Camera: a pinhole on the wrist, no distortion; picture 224 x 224 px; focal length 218.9 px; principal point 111.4 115.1 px. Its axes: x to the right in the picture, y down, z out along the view. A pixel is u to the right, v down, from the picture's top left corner.
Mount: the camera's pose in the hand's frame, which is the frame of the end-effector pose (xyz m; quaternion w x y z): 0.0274 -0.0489 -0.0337 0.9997 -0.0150 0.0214 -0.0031
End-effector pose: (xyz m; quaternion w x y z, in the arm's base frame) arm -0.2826 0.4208 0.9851 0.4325 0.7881 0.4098 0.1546
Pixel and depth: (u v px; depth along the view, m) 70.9 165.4 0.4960
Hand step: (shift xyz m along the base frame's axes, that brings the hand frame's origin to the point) 0.2915 -0.3128 -0.1974
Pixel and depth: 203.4 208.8 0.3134
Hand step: 0.3160 -0.0418 -0.0993
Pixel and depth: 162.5 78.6 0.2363
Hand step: 0.1355 -0.0159 -0.1925
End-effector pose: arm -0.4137 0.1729 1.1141 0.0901 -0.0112 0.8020 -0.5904
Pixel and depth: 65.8 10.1 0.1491
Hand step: 0.0062 -0.1475 0.0755
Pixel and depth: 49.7 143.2 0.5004
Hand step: 0.1671 -0.4234 -0.1523
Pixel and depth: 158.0 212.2 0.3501
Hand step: -0.0569 -0.2706 -0.2141
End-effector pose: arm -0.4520 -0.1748 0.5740 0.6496 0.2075 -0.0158 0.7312
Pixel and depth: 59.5 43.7 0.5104
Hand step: 0.3332 -0.1798 0.3715
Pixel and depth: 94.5 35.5 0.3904
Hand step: 0.2726 -0.0656 0.2906
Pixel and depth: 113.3 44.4 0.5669
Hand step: 0.3539 -0.0715 0.4562
